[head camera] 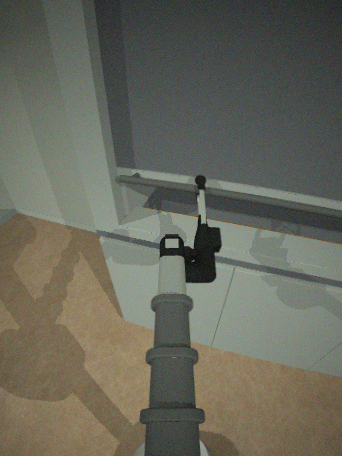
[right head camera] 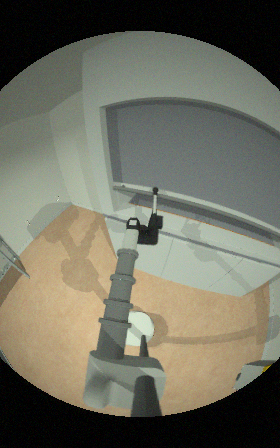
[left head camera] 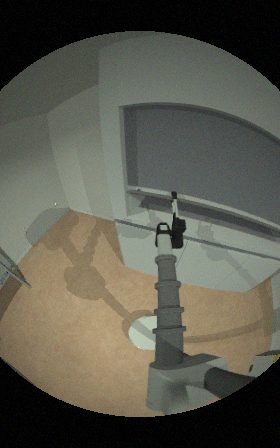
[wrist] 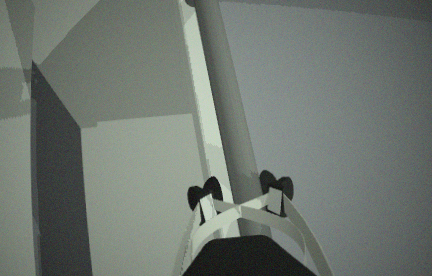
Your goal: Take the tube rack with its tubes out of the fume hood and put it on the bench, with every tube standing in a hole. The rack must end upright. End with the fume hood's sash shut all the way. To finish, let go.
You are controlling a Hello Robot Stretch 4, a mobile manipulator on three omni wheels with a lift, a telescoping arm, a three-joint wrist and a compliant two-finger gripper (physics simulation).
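Pixels of known places: gripper, fingertip midpoint: (head camera: 199, 181) (right head camera: 155, 190) (left head camera: 172, 194) (wrist: 240, 188); robot's base, origin of the base link: (right head camera: 134, 327) (left head camera: 148, 331).
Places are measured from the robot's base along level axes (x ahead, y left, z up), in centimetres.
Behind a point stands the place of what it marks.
Observation:
The fume hood's sash, a large grey pane (head camera: 225, 90) @(y -15.0, x 75.7, z 145.2 cm) (left head camera: 200, 150) @(y -21.5, x 73.6, z 146.7 cm) (right head camera: 190, 145) @(y -26.3, x 72.0, z 146.8 cm) (wrist: 340, 125) @(y -4.9, x 78.9, z 132.6 cm), hangs low in its opening. Its round handle bar (head camera: 270, 201) @(y -30.1, x 64.6, z 116.8 cm) (wrist: 225, 75) @(y 0.9, x 74.4, z 116.0 cm) runs along the bottom edge, with a dark strip beneath. My gripper (head camera: 200, 181) @(y -9.7, x 76.2, z 117.1 cm) (left head camera: 174, 194) @(y -9.7, x 76.2, z 117.1 cm) (right head camera: 155, 190) @(y -9.7, x 76.2, z 117.1 cm) (wrist: 240, 188) @(y -9.7, x 76.2, z 117.1 cm) is near the left end of the sash. Its fingers are closed on the handle bar, one tip on each side of it in the wrist view, and stand apart around it. The lower finger is mostly hidden in the head view. The tube rack, its tubes and the bench cannot be made out.
The hood's pale side post (head camera: 75, 75) @(y 27.1, x 82.0, z 149.6 cm) stands left of the sash. Pale cabinet fronts (head camera: 265, 310) @(y -42.5, x 59.5, z 61.8 cm) lie below the hood's front ledge. The telescoping arm (head camera: 172, 375) @(y -0.2, x 18.9, z 117.0 cm) reaches over the tan floor (head camera: 100, 410) @(y 42.2, x 30.2, z -2.7 cm). A grey object with a yellow part (left head camera: 262, 365) (right head camera: 252, 376) stands at lower right.

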